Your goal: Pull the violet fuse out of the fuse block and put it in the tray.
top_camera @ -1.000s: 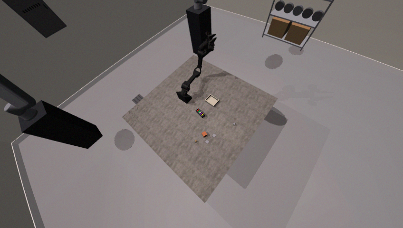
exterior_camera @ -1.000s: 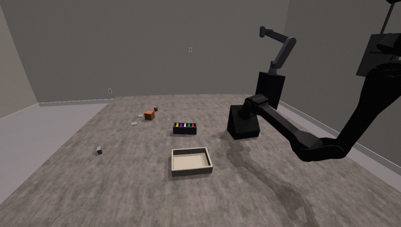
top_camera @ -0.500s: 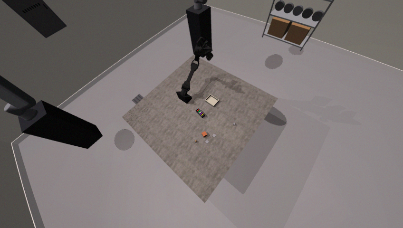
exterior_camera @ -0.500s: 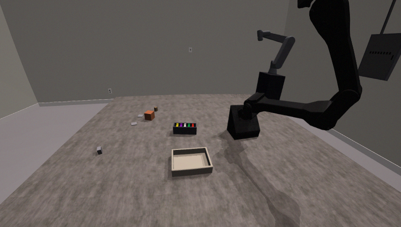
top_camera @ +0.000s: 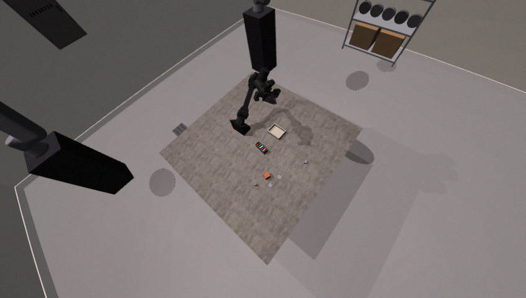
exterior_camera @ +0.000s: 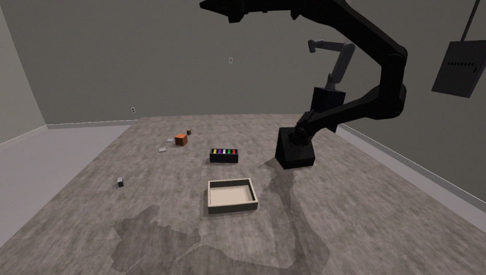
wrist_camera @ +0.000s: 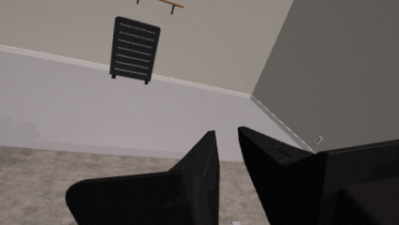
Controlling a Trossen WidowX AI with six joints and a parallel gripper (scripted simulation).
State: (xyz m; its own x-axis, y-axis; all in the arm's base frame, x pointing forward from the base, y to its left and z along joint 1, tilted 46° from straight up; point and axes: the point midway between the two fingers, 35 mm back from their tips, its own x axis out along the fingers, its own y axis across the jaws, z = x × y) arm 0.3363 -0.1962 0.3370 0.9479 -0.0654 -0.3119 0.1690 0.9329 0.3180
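The violet fuse is 470 mm below my gripper tip, 130 mm to the right of it and 50 mm behind it. The rest, counted from my gripper tip: white fuse: 470 mm below, 120 mm to the right, 60 mm behind; then green fuse: 470 mm below, 120 mm to the right, 80 mm behind; then yellow fuse: 470 mm below, 130 mm to the right, 30 mm behind.
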